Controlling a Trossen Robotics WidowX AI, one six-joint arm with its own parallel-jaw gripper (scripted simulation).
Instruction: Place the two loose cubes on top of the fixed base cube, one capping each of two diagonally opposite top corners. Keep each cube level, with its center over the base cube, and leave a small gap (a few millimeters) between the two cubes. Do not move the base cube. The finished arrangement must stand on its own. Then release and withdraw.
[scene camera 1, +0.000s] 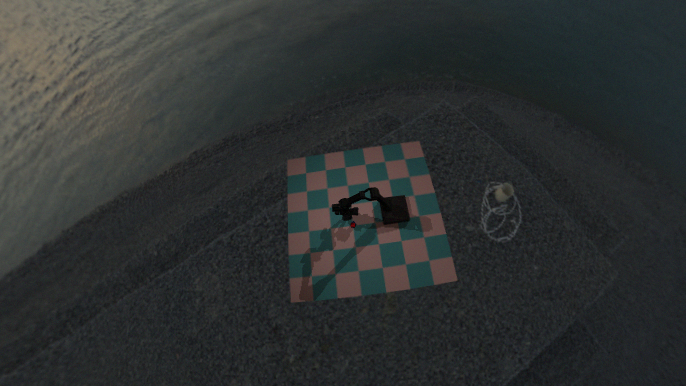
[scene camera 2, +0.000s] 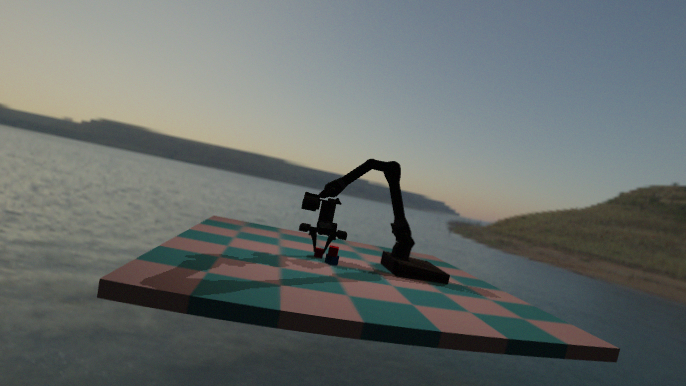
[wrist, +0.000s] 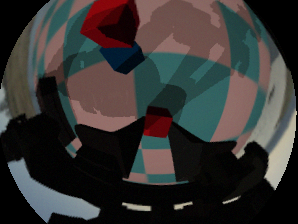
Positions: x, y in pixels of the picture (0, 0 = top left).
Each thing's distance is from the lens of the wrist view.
my gripper (wrist: 156, 120): 10 cm
red cube (wrist: 157, 121): 8 cm
